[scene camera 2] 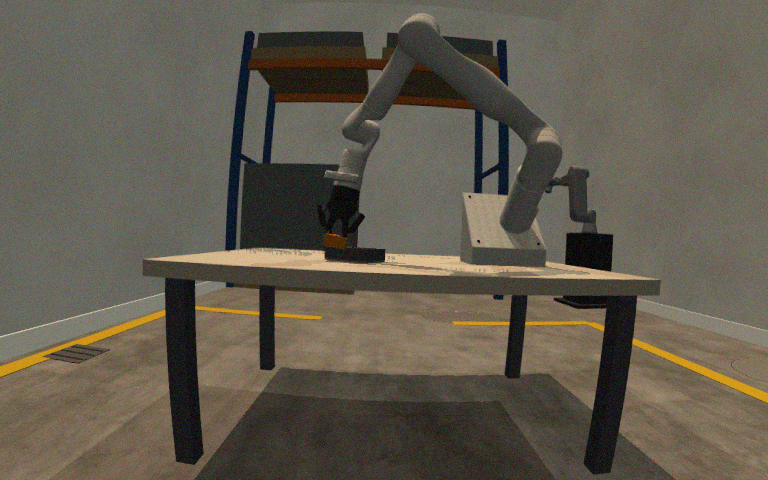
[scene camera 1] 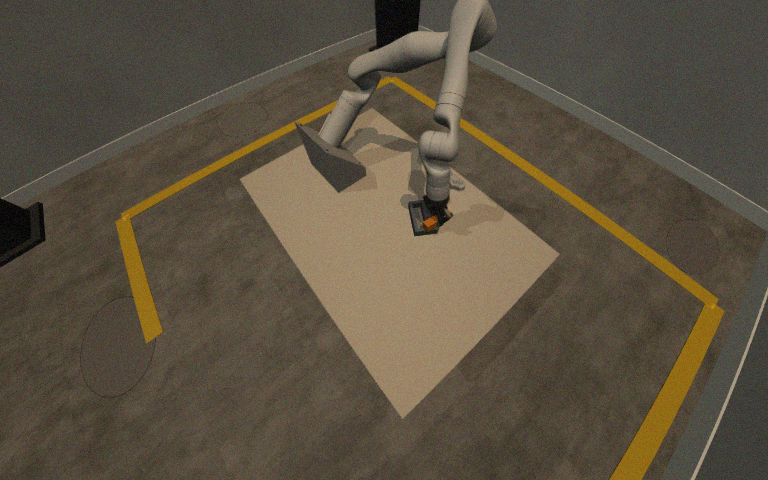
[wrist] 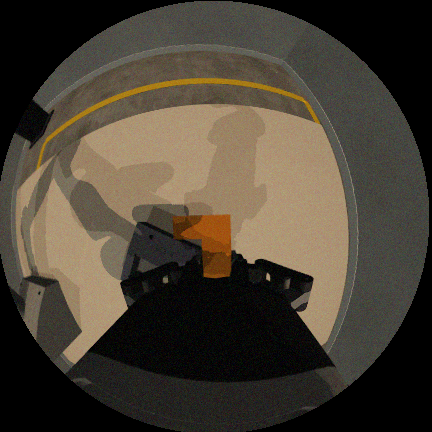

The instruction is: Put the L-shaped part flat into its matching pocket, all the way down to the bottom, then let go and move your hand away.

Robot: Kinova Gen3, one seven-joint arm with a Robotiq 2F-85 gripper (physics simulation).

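Where they show: gripper, fingertip midpoint: (scene camera 2: 332, 245) (scene camera 1: 437, 222) (wrist: 217, 257); arm's base at its link origin: (scene camera 2: 513, 222) (scene camera 1: 329, 142).
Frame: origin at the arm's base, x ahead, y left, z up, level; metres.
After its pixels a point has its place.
Note:
The orange L-shaped part (scene camera 1: 430, 223) {x 0.538, y 0.057, z -0.061 m} (scene camera 2: 334, 241) {x 0.533, y 0.151, z -0.078 m} (wrist: 216, 232) {x 0.543, y 0.130, z -0.060 m} is between the fingers of my gripper (scene camera 1: 439, 217) {x 0.542, y 0.096, z -0.090 m} (scene camera 2: 338, 232) {x 0.542, y 0.096, z -0.090 m} (wrist: 217, 257) {x 0.542, y 0.096, z -0.090 m}, which is shut on one leg of it. In scene camera 2 the part is over the left end of the dark fixture (scene camera 1: 414, 220) {x 0.478, y 0.039, z -0.094 m} (scene camera 2: 368, 254) {x 0.445, y 0.152, z -0.107 m} (wrist: 162, 246) {x 0.478, y 0.122, z -0.094 m} and looks slightly tilted. In the wrist view the L's corner is at the upper right and its other leg points left, turned relative to the fixture's edges. The fixture lies lower, to the left. The part and gripper hide much of the fixture; the matching pocket cannot be made out.
The fixture rests on the light table (scene camera 1: 368, 283) {x 0.542, y -0.245, z -0.130 m} (scene camera 2: 396, 283) {x 0.388, y 0.382, z -0.149 m}. The arm's slanted grey base mount (scene camera 1: 334, 166) {x 0.146, y -0.072, z 0.017 m} (scene camera 2: 471, 249) {x 0.148, y 0.050, z -0.086 m} (wrist: 55, 315) {x 0.148, y -0.007, z -0.074 m} stands on the same table, to the right in scene camera 2. A shelf rack (scene camera 2: 240, 141) stands behind the table.

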